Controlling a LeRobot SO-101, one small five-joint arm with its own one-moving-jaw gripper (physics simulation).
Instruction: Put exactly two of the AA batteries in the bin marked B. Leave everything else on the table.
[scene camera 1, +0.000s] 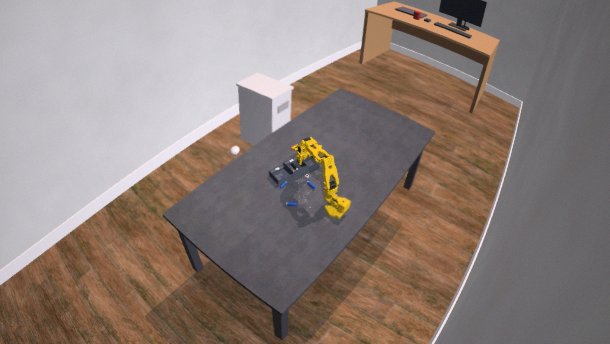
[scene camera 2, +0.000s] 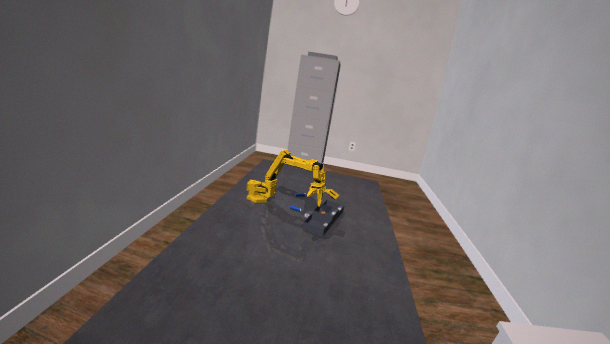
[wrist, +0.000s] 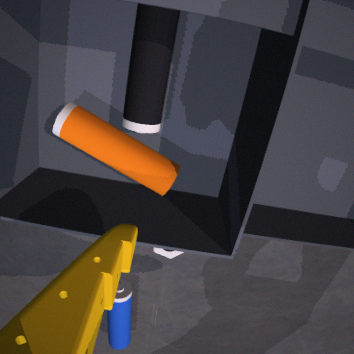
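Where they show: end effector, tool point: (scene camera 1: 300, 164) (scene camera 2: 318, 205) (wrist: 134, 242); arm's base, origin of the base link: (scene camera 1: 332, 207) (scene camera 2: 263, 198).
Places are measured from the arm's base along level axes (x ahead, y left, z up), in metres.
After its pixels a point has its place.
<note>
An orange battery (wrist: 115, 150) @[x 0.265, y -0.069, z 0.021 m] (scene camera 2: 323, 212) @[x 0.275, y -0.058, z 0.021 m] and a black battery (wrist: 151, 75) @[x 0.289, y -0.086, z 0.021 m] lie in one compartment of the dark tray (scene camera 1: 281, 178) @[x 0.297, y 0.010, z 0.003 m] (scene camera 2: 314, 228) @[x 0.254, y -0.201, z 0.021 m] (wrist: 197, 222) @[x 0.237, y -0.097, z 0.030 m], the bin marked B; its letter does not show in the wrist view. My gripper (scene camera 1: 297, 155) (scene camera 2: 328, 200) @[x 0.252, y -0.080, z 0.059 m] is fully open and empty above this bin. In the wrist view one notched jaw shows, over the bin's near wall. Blue batteries lie on the table: one (scene camera 1: 311, 185) @[x 0.153, y -0.039, z 0.011 m] (scene camera 2: 295, 208) @[x 0.157, y -0.050, z 0.009 m] (wrist: 119, 322) @[x 0.161, y -0.047, z 0.014 m] near the tray, one (scene camera 1: 283, 184) @[x 0.259, y 0.040, z 0.010 m] beside the tray's left end, one (scene camera 1: 291, 204) @[x 0.150, y 0.115, z 0.010 m] (scene camera 2: 300, 195) @[x 0.154, y 0.101, z 0.006 m] farther off.
A small white hex nut (scene camera 1: 307, 176) @[x 0.206, y -0.078, z 0.008 m] (scene camera 2: 306, 215) @[x 0.210, y -0.089, z 0.008 m] (wrist: 168, 253) @[x 0.205, y -0.081, z 0.008 m] lies on the table (scene camera 1: 250, 240) @[x 0.157, y 0.382, z 0.000 m] close to the tray's near wall. Other compartments adjoin the bin. The yellow arm reaches over the table from its base (scene camera 1: 338, 206) @[x -0.038, y 0.022, z 0.052 m] (scene camera 2: 257, 192) @[x -0.025, y -0.013, z 0.029 m].
</note>
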